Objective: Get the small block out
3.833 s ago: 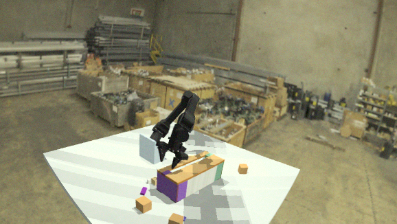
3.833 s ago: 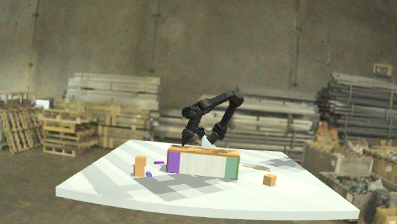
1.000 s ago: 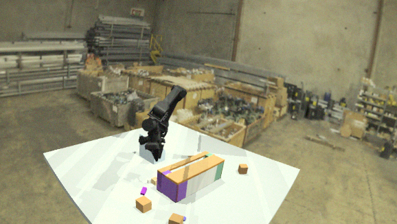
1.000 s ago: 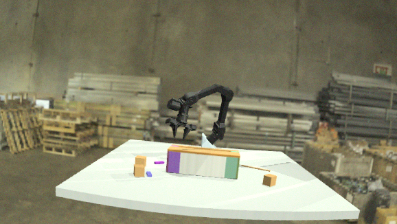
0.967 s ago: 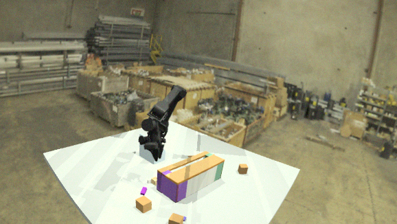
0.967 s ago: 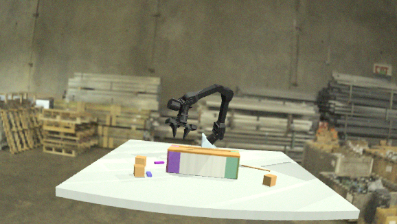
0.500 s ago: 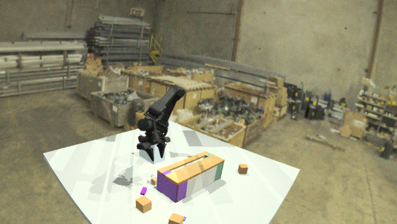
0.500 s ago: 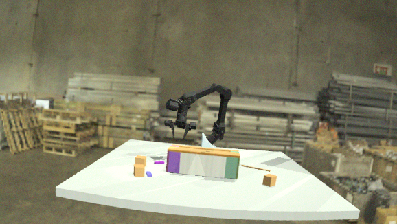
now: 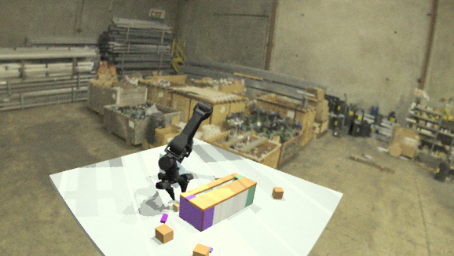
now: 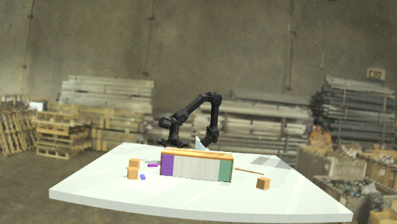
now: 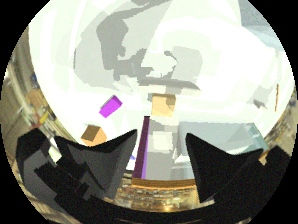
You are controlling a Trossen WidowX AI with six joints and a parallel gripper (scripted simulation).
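The small tan block is 1 cm behind my gripper tip and 6 cm below it. The rest, counted from my gripper tip: small purple piece 2 cm ahead, 10 cm to the right, 7 cm below; thin orange stick 11 cm behind, 48 cm to the left, 7 cm below.
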